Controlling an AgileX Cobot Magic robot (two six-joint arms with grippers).
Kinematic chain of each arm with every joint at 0, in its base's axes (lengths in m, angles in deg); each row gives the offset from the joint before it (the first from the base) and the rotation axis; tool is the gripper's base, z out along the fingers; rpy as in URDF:
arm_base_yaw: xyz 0 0 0.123 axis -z
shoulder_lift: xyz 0 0 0 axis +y
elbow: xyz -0.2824 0 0.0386 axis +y
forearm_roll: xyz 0.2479 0 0.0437 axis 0.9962 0 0.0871
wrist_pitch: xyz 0 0 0 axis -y
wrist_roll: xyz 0.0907 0 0.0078 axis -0.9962 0 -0.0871
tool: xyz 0 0 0 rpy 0 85 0
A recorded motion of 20 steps. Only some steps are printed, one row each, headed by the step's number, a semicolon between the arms.
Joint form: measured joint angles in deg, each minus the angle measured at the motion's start. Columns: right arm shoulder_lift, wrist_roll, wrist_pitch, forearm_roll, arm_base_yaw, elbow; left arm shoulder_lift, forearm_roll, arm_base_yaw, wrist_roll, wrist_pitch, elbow.
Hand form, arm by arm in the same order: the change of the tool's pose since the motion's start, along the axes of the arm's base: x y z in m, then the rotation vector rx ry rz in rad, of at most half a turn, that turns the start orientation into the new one. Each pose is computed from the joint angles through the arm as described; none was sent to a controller.
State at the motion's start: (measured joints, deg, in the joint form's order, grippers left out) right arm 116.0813 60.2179 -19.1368 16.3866 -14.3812 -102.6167; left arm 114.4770 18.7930 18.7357 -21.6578 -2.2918 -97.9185
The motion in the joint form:
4: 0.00 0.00 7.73 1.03 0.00 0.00; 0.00 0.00 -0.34 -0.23 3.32 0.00
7: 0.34 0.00 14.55 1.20 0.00 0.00; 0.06 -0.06 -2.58 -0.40 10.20 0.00
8: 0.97 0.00 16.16 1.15 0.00 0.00; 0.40 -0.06 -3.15 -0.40 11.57 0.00
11: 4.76 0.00 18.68 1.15 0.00 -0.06; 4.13 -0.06 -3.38 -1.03 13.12 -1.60
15: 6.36 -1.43 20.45 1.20 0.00 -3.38; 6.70 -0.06 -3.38 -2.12 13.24 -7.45
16: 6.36 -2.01 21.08 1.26 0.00 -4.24; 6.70 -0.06 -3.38 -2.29 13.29 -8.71
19: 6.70 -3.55 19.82 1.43 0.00 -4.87; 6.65 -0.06 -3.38 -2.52 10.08 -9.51
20: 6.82 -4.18 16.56 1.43 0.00 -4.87; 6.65 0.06 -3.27 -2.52 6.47 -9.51
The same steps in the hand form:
4: 0.0055 -0.0017 0.0108 0.0437 -0.1221 -0.0414; 0.0014 0.0008 0.0049 -0.0173 -0.0520 -0.0132
7: 0.0104 -0.0038 0.0178 0.0680 -0.2272 -0.0765; 0.0076 0.0154 0.0146 -0.0556 -0.1582 -0.0120
8: 0.0132 -0.0038 0.0146 0.0695 -0.2432 -0.0844; 0.0100 0.0191 0.0138 -0.0614 -0.1740 -0.0096
11: 0.0259 -0.0018 -0.0150 0.0587 -0.2223 -0.0970; 0.0237 0.0166 -0.0071 -0.0503 -0.1656 -0.0154
15: 0.0341 -0.0006 -0.0072 0.0969 -0.2727 -0.1141; 0.0355 0.0133 0.0048 -0.0478 -0.2287 -0.0186
16: 0.0349 -0.0007 -0.0012 0.1138 -0.2943 -0.1204; 0.0359 0.0131 0.0124 -0.0509 -0.2517 -0.0190
19: 0.0359 0.0002 -0.0024 0.1382 -0.2699 -0.1237; 0.0365 0.0146 0.0128 -0.0324 -0.2171 -0.0026
20: 0.0349 0.0016 -0.0084 0.1359 -0.2110 -0.1126; 0.0365 0.0155 0.0073 -0.0098 -0.1612 0.0138

